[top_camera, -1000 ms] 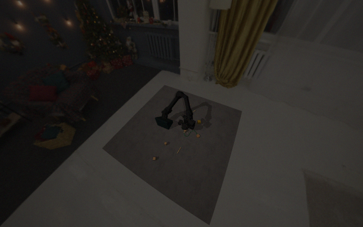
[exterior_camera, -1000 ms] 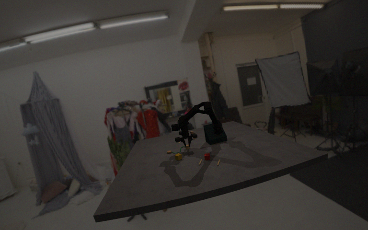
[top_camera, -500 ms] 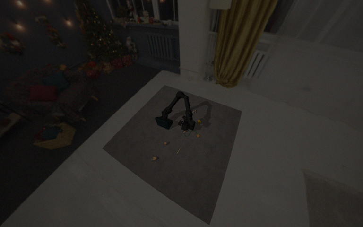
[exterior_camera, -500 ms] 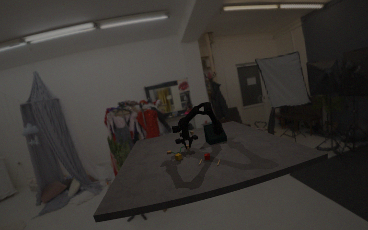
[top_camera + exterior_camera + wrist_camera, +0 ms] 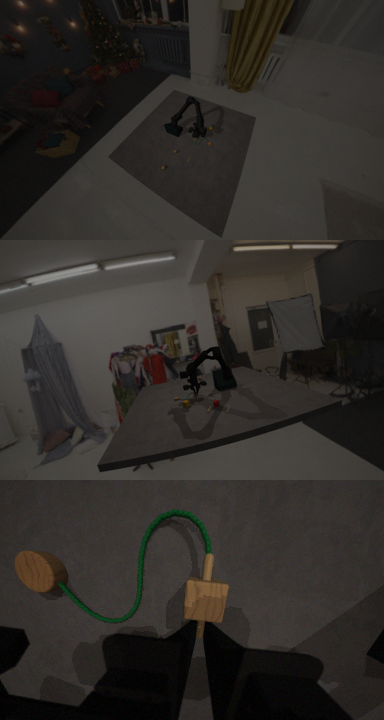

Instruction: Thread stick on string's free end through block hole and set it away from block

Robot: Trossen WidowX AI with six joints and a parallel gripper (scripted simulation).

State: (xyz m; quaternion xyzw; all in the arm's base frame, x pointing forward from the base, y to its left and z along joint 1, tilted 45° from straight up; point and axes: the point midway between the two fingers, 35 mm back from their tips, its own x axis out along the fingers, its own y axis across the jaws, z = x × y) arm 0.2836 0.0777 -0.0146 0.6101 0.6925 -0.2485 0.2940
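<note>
Right now the wooden block is 30 mm to the right of my gripper tip and 10 mm above it. Also, from my gripper tip: round wooden button 170 mm ahead, 20 mm to the right; yellow cube 160 mm to the left, 100 mm ahead, 10 mm above; thin wooden stick 40 mm to the right, 10 mm above.
</note>
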